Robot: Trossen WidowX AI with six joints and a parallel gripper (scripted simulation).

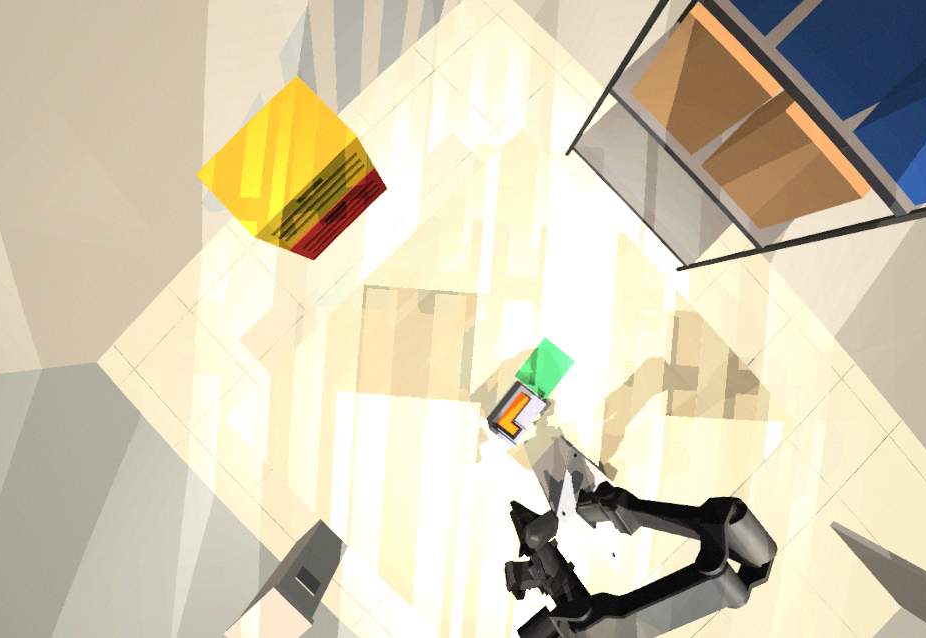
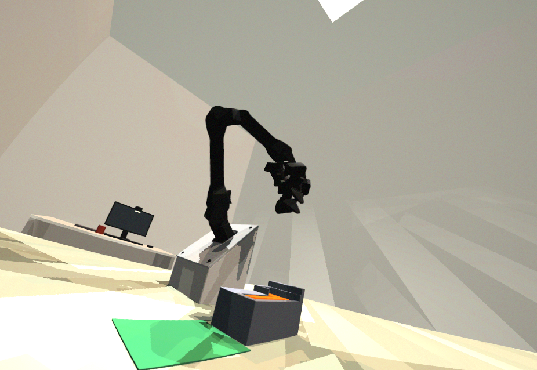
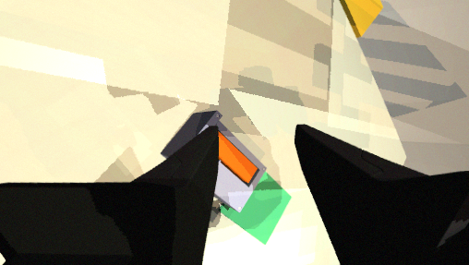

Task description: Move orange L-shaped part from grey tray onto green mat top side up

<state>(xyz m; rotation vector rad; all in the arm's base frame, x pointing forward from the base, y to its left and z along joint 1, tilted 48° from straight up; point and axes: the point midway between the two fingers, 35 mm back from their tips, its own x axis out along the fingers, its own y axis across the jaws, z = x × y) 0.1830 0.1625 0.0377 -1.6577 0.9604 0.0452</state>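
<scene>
The orange L-shaped part is 4 cm ahead of my gripper tip, 11 cm to the right of it and 24 cm below it. The rest, counted from my gripper tip: green mat: 5 cm ahead, 28 cm to the right, 31 cm below.
</scene>
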